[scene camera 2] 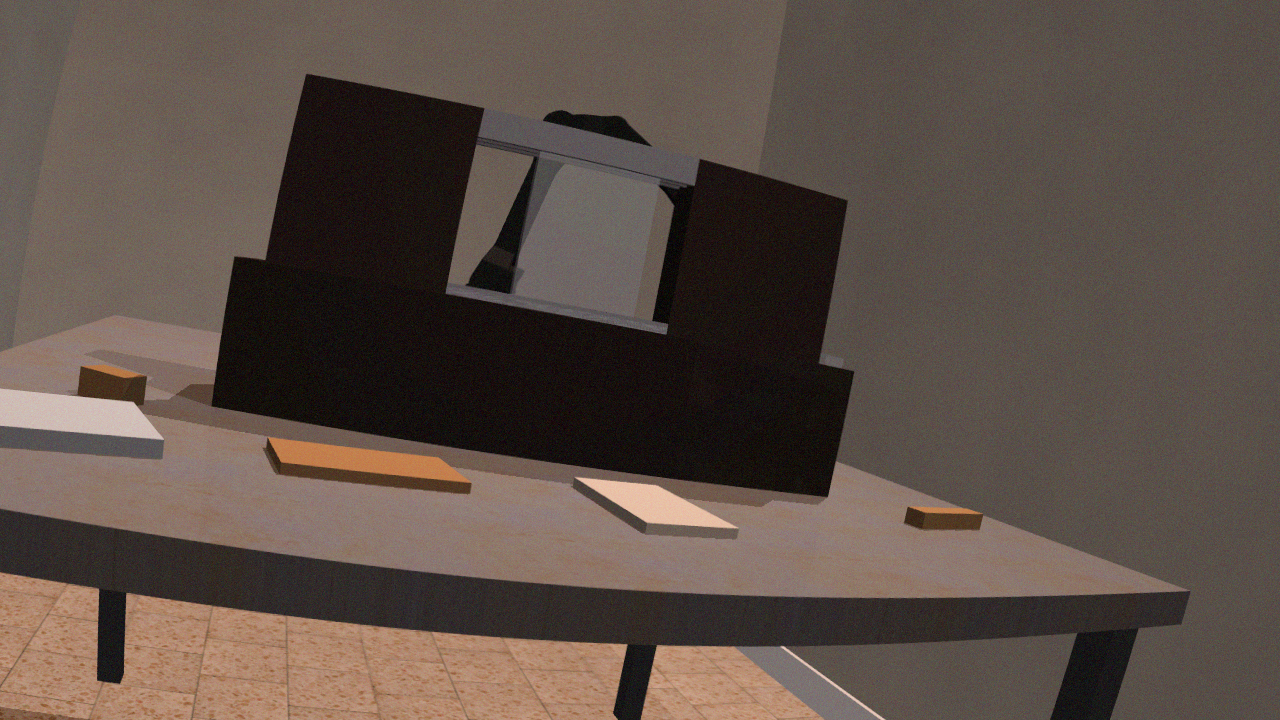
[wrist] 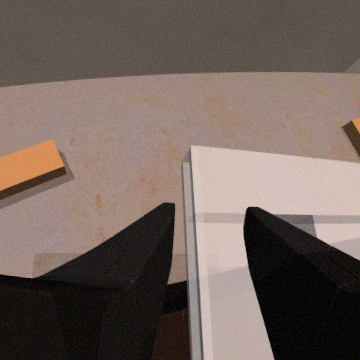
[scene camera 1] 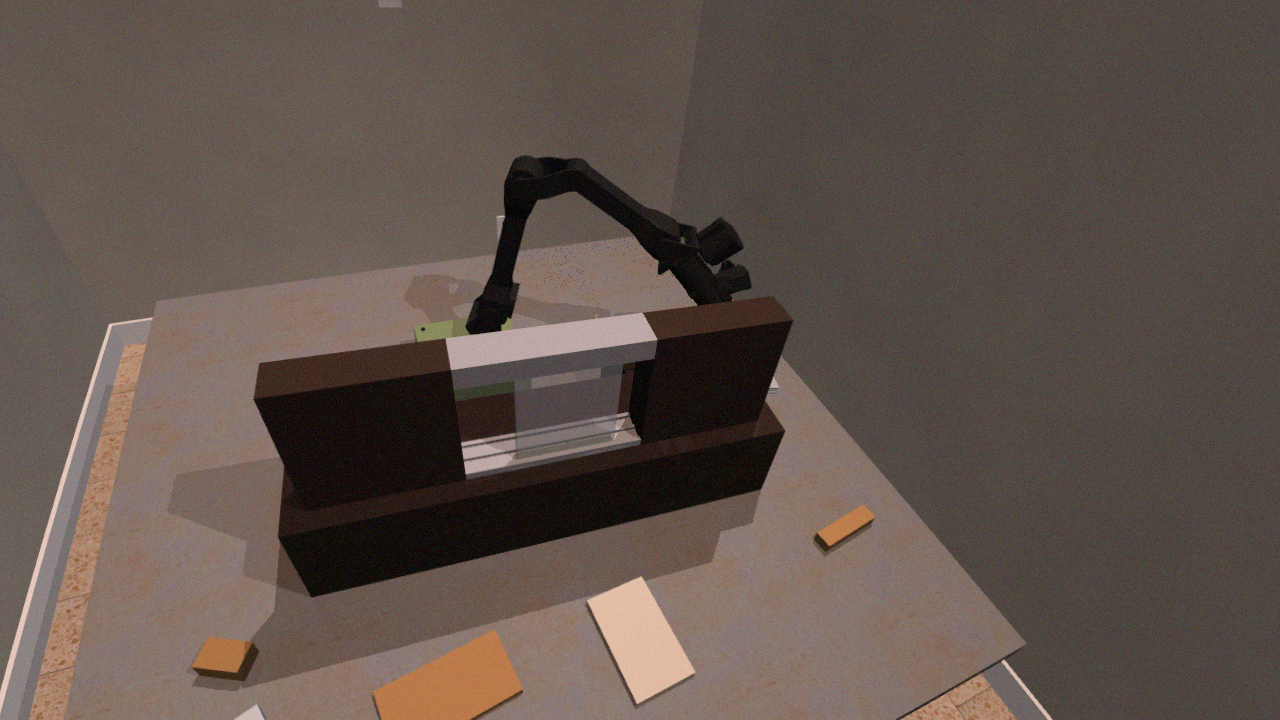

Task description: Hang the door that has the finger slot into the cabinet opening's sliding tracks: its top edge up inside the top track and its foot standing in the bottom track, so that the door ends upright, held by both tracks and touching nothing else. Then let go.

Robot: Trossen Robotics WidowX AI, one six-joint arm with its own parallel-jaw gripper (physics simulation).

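Places are measured from the arm's base along level axes (x ahead, y left, z up), in metres.
Pixels of known places: gripper, fingertip midpoint: (wrist: pixel 209 216).
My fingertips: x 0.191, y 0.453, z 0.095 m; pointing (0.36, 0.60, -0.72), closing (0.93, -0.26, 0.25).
Observation:
Ahead of a thing's pixels: the offset from my fingertips to its top centre. "pt": to the spot under its first point.
In the wrist view, a broad white panel {pt 0.009 m left, 0.031 m ahead, 0.001 m up} (wrist: pixel 275 180) lies below and right of the fingertips, its long edge crossing the gap between them. My gripper (wrist: pixel 209 216) is partly open with nothing held; the right finger overlaps the panel's face. The scene views hide the fingertips behind the cabinet (scene camera 1: pixel 716 376) (scene camera 2: pixel 760 259). A grey upright panel {0.394 m right, 0.172 m ahead, 0.177 m up} (scene camera 1: pixel 568 407) (scene camera 2: pixel 590 237) shows in the opening, between the top track {0.412 m right, 0.160 m ahead, 0.204 m up} (scene camera 1: pixel 550 344) (scene camera 2: pixel 586 147) and bottom track {0.412 m right, 0.160 m ahead, 0.001 m up} (scene camera 1: pixel 487 456) (scene camera 2: pixel 554 308). Its seating in the tracks is unclear. A dark patch near the right finger may be the finger slot; I cannot tell.
A green plate (scene camera 1: pixel 438 331) is by the arm's foot, behind the cabinet. In front lie a cream plate {0.346 m right, 0.414 m ahead, 0.166 m down} (scene camera 1: pixel 640 637) (scene camera 2: pixel 653 505), an orange plate {0.616 m right, 0.407 m ahead, 0.165 m down} (scene camera 1: pixel 452 680) (scene camera 2: pixel 366 465) and two orange blocks, one left (scene camera 1: pixel 221 656) (scene camera 2: pixel 111 383), one right (scene camera 1: pixel 844 526) (scene camera 2: pixel 942 517). A white slab {0.892 m right, 0.454 m ahead, 0.160 m down} (scene camera 2: pixel 71 420) lies far left.

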